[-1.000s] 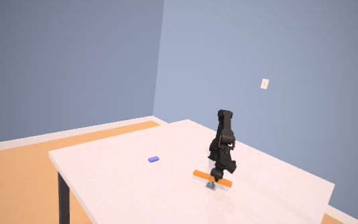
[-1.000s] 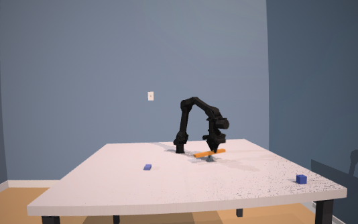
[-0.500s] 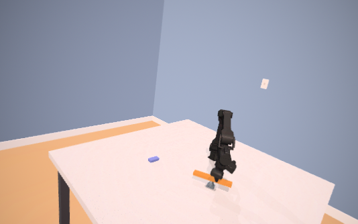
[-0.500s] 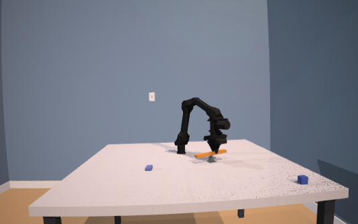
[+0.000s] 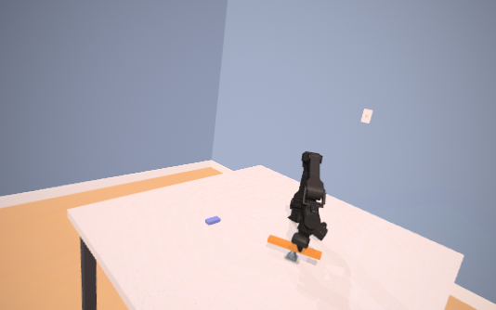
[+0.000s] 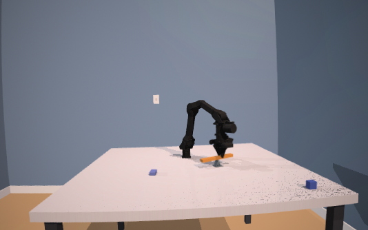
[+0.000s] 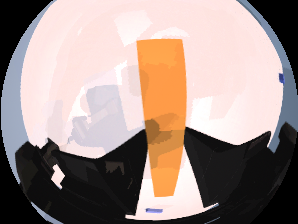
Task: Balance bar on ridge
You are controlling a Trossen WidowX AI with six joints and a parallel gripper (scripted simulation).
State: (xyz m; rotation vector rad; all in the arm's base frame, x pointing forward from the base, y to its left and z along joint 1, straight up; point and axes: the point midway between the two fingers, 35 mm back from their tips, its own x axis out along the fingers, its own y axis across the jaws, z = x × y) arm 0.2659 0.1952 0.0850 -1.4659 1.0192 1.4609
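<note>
My gripper tip is 1 cm short of the orange bar and 3 cm to the left of it. From my gripper tip the other things lie so: blue cube: 47 cm ahead, 30 cm to the left, 3 cm below; then flat blue block: 12 cm ahead, 41 cm to the right, 4 cm below.
</note>
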